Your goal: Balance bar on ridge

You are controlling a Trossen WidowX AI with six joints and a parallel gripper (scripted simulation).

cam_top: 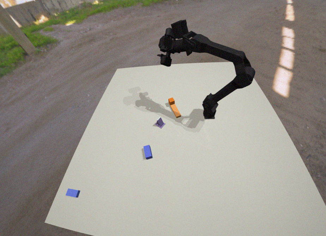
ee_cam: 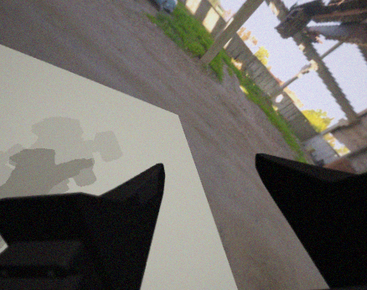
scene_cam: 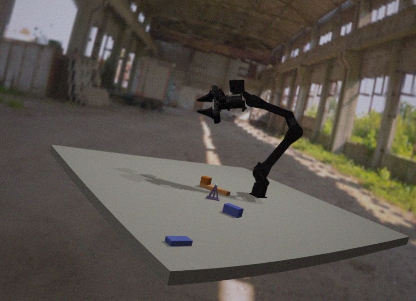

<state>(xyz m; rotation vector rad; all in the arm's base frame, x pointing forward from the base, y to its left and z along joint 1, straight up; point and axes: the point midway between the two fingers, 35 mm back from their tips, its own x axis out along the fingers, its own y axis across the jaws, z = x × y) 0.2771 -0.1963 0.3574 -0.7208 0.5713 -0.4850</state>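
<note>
Now: the orange bar 330 mm below my gripper tip, 140 mm to the left of it and 70 mm behind it. From my gripper tip the other things lie so: blue block (480 mm to the left, 330 mm below, 60 mm ahead).
</note>
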